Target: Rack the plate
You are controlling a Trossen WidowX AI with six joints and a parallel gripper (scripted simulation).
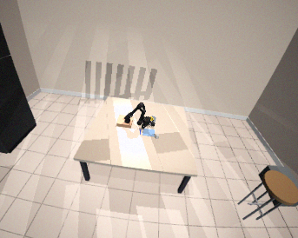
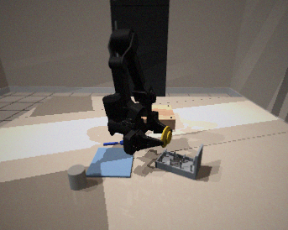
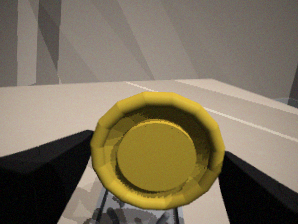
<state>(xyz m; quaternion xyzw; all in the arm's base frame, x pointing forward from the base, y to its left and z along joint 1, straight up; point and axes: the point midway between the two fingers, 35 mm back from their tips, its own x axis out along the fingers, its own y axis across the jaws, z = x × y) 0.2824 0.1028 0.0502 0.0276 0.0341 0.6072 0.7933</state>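
The grey dish rack is 8 cm below my gripper tip and 3 cm to the left of it. Round my gripper tip: blue spoon 20 cm to the right, 10 cm below, 8 cm behind; blue mat 17 cm to the right, 10 cm below, 2 cm ahead; yellow plate right at my gripper tip.
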